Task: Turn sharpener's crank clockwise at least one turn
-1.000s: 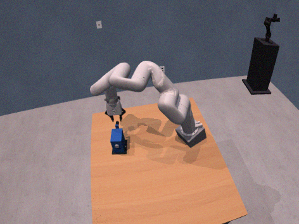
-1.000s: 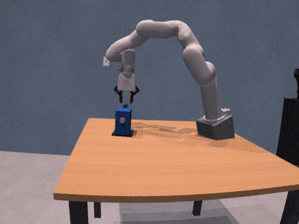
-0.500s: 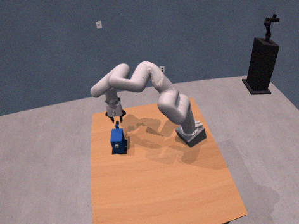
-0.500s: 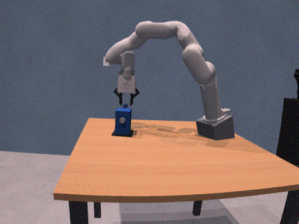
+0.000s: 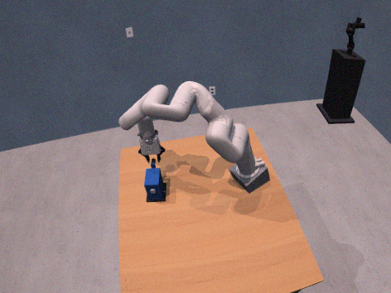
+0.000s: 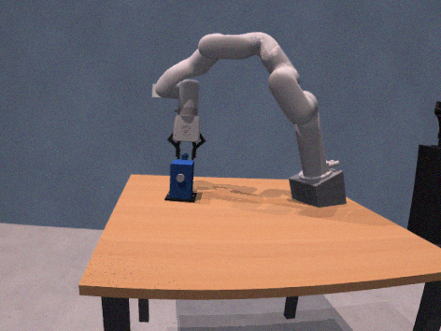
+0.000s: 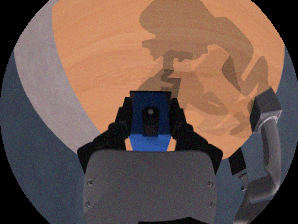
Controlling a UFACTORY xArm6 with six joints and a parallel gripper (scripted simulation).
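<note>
My gripper is now 20 mm to the right of the crank knob and 10 mm above it.
</note>
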